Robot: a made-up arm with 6 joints.
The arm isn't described. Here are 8 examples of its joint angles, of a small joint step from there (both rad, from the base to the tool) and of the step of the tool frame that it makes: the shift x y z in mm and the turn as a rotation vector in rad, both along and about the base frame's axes.
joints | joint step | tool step
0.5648 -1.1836 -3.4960 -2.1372 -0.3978 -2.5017 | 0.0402 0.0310 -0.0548 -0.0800 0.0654 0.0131 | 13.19 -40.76 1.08 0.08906 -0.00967 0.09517
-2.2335 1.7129 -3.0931 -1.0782 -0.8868 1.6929 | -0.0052 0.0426 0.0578 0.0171 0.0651 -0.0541 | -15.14 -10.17 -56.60 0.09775 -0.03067 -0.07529
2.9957 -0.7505 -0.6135 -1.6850 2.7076 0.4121 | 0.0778 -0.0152 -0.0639 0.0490 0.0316 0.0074 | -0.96 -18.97 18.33 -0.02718 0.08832 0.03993
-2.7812 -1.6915 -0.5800 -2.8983 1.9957 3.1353 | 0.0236 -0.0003 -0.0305 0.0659 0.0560 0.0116 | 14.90 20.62 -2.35 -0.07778 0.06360 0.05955
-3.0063 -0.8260 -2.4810 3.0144 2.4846 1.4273 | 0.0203 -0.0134 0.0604 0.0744 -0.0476 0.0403 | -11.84 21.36 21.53 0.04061 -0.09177 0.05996
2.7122 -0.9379 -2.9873 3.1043 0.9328 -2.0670 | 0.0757 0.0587 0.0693 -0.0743 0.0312 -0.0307 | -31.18 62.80 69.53 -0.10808 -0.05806 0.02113
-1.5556 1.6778 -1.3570 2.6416 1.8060 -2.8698 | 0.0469 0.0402 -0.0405 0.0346 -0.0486 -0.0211 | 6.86 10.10 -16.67 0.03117 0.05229 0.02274
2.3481 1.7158 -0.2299 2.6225 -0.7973 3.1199 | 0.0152 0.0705 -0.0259 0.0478 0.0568 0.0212 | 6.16 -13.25 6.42 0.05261 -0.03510 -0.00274
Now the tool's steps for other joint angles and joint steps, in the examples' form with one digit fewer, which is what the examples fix.
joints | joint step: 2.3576 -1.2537 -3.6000 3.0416 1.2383 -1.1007 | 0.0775 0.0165 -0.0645 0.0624 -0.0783 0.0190
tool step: 39.9 51.8 -11.9 0.0274 -0.0680 0.0540
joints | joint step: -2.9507 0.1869 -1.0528 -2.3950 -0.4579 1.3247 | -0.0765 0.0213 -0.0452 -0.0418 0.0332 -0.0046
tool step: -30.2 38.1 1.4 0.0403 0.0568 -0.0629
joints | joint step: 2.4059 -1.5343 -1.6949 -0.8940 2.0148 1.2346 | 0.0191 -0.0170 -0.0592 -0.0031 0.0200 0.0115
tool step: 28.6 -17.0 -10.7 0.0305 0.0689 0.0138
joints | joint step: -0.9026 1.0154 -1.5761 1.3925 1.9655 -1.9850 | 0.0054 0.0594 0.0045 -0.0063 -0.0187 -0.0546
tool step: -10.7 16.2 -35.7 0.0079 0.0073 -0.0116
